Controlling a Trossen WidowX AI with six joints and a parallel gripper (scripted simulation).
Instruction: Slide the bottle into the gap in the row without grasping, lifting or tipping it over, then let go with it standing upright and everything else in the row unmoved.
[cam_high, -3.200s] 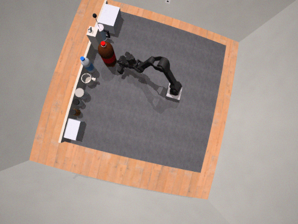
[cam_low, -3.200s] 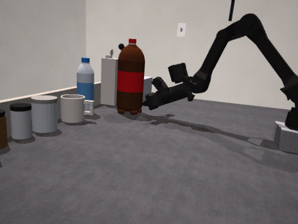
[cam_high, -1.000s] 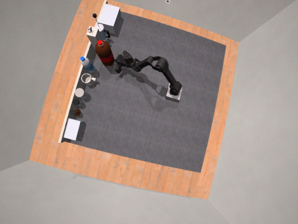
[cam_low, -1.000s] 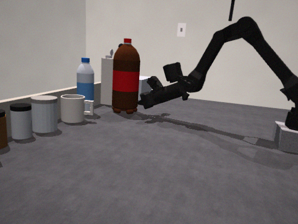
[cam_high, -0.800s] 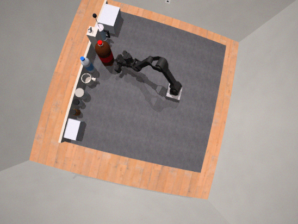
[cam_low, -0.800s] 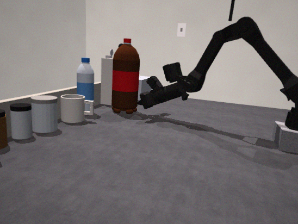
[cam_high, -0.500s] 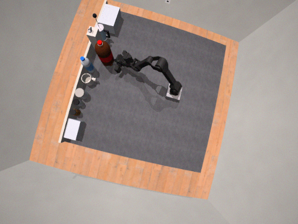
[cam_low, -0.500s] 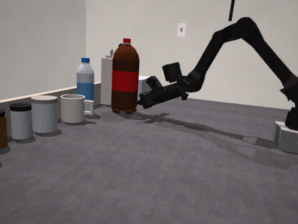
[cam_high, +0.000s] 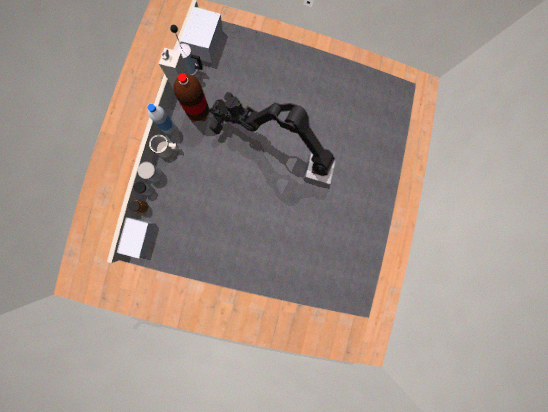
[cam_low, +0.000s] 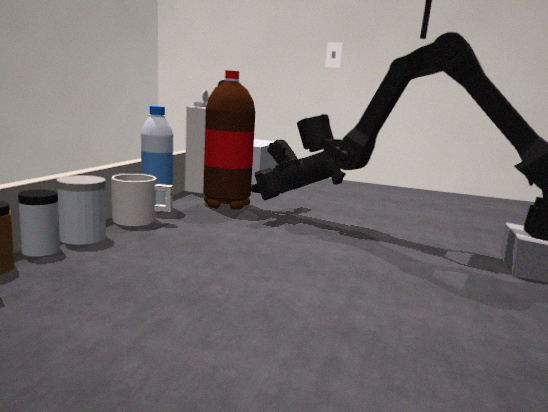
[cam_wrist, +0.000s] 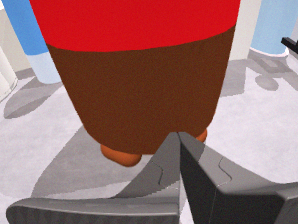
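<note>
My hand is 9 cm below the brown cola bottle, 9 cm short of it and 1 cm to the right of it. Round my hand: white microwave-like box (37 cm to the right, 16 cm ahead); blue-capped water bottle (21 cm ahead, 11 cm to the left, 5 cm above); blue pitcher (21 cm to the right, 18 cm ahead, 8 cm above).
</note>
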